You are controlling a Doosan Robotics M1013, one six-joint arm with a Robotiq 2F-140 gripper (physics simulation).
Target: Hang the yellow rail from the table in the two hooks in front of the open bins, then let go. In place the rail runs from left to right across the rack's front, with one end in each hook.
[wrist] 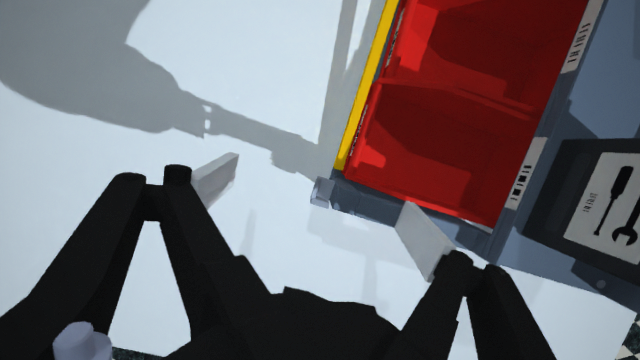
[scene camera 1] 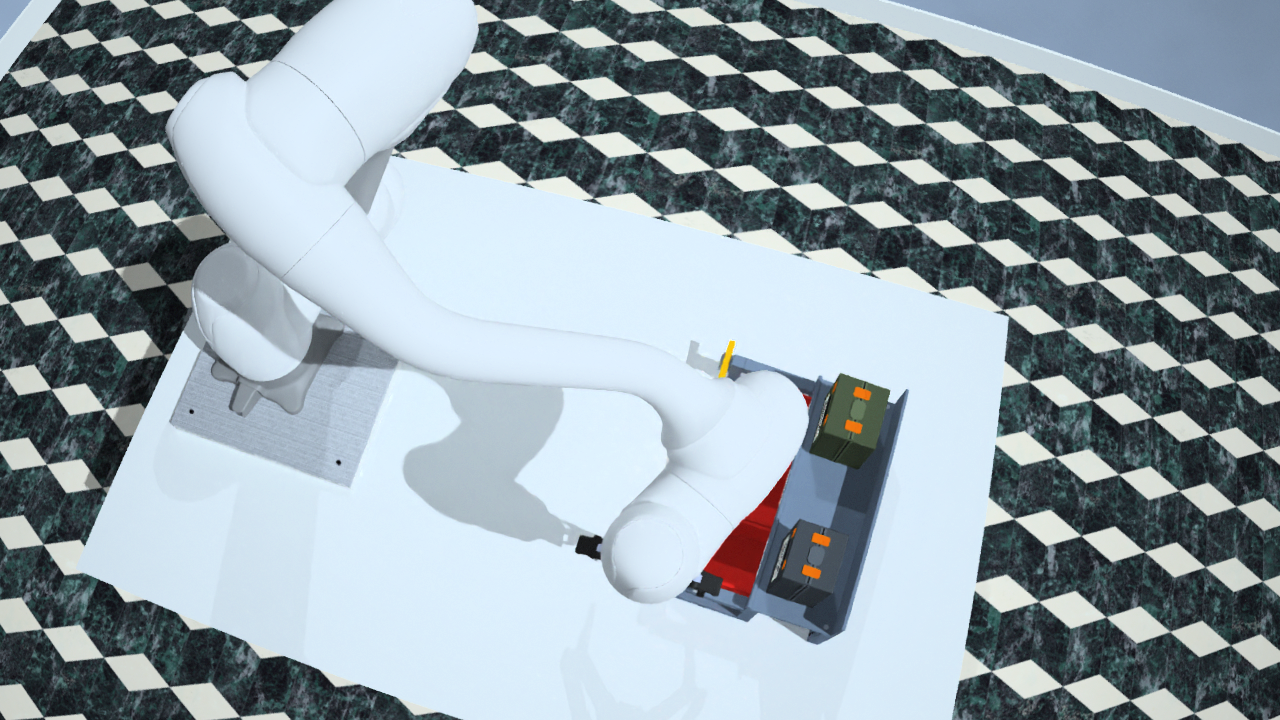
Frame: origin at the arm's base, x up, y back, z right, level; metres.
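Seen in the pictures: gripper, fingertip midpoint: (wrist: 320,193); arm's base at its link origin: (scene camera 1: 278,350).
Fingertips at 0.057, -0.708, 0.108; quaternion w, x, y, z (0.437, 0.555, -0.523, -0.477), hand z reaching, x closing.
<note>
Offsets run from my fingertips to a thing's top centre, as dx, dy, dz. "pt": to the spot under its first point. Level surfaces: height alone.
The yellow rail (scene camera 1: 726,360) (wrist: 367,87) runs along the front of the blue-grey rack (scene camera 1: 881,501) (wrist: 370,201), beside the red open bins @[-0.008, -0.107, -0.070] (scene camera 1: 744,548) (wrist: 420,145). In the scene view one rail end sticks out past the rack's upper front corner, and the arm hides the rest. In the wrist view the other end stops just short of a light grey hook @[pt -0.034, -0.006, +0.005] (wrist: 323,192) at the rack's corner. Whether either end sits in a hook is unclear. My gripper (scene camera 1: 648,565) (wrist: 320,193) is wide open and empty, above that corner, its fingers on either side of it.
A green toolbox @[+0.110, -0.199, -0.298] (scene camera 1: 850,420) and a dark grey toolbox @[+0.135, -0.203, -0.067] (scene camera 1: 805,562) (wrist: 607,205) stand on the rack behind the bins. The white table @[dx -0.089] (scene camera 1: 501,241) (wrist: 240,50) bears the rack and the arm's metal base plate (scene camera 1: 304,438). My arm reaches over the rack's front.
</note>
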